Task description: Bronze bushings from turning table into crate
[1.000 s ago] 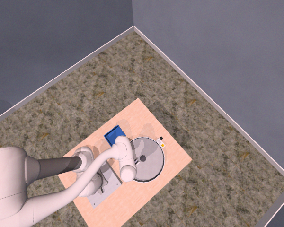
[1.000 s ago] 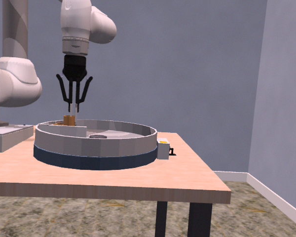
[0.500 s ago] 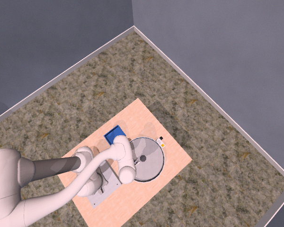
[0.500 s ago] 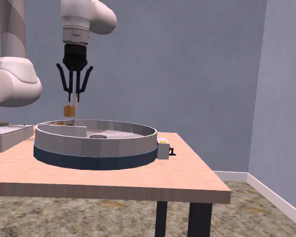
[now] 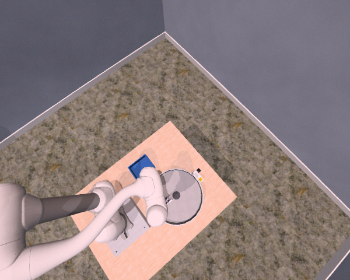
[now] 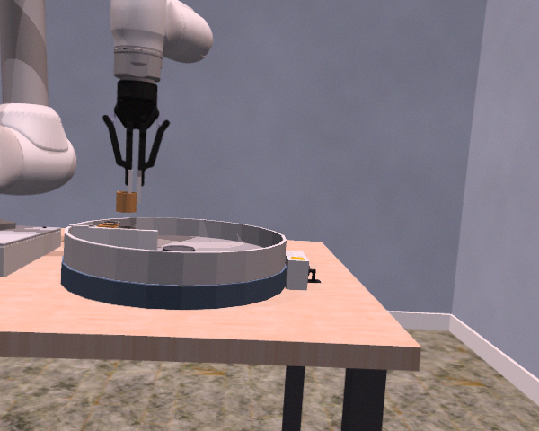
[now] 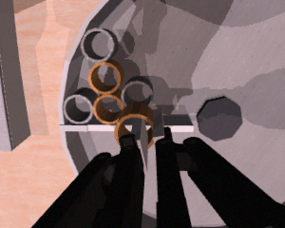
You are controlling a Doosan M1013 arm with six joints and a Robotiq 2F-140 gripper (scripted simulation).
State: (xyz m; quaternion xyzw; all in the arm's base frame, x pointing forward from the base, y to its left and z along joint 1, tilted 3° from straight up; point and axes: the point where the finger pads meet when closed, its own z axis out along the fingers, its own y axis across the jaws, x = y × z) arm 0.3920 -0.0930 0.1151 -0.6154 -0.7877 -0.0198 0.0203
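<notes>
My hand is 340 mm to the right of the blue crate, 150 mm above it and 10 mm past it. Round my hand: turning table 120 mm below, 100 mm ahead, 20 mm to the right.
</notes>
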